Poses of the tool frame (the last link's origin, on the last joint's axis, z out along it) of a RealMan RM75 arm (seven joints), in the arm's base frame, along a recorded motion.
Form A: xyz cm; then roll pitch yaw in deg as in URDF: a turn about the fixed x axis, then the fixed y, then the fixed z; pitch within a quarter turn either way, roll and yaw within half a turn.
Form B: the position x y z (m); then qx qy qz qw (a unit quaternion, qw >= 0). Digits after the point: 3 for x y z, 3 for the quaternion.
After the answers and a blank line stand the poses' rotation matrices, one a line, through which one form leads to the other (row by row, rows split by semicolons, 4 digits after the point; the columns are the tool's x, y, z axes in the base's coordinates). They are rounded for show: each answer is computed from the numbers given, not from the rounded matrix.
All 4 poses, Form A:
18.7, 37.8, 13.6, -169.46, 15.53, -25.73
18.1, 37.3, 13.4, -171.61, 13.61, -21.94
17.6, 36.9, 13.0, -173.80, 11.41, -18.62
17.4, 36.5, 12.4, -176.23, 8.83, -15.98
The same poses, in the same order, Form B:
0.187, 0.378, 0.136, -0.959, 0.232, 0.111, 0.119
0.181, 0.373, 0.134, -0.971, 0.197, 0.102, 0.094
0.176, 0.369, 0.130, -0.980, 0.166, 0.089, 0.069
0.174, 0.365, 0.124, -0.986, 0.141, 0.072, 0.043

0.8680 -0.4709 -0.1577; -0.4183 -0.8644 0.2791; -0.2677 -0.1762 -0.9472
0.9015 -0.4015 -0.1614; -0.3631 -0.9048 0.2223; -0.2353 -0.1418 -0.9615
0.9289 -0.3377 -0.1519; -0.3130 -0.9353 0.1651; -0.1978 -0.1059 -0.9745
0.9500 -0.2844 -0.1292; -0.2720 -0.9565 0.1054; -0.1535 -0.0650 -0.9860

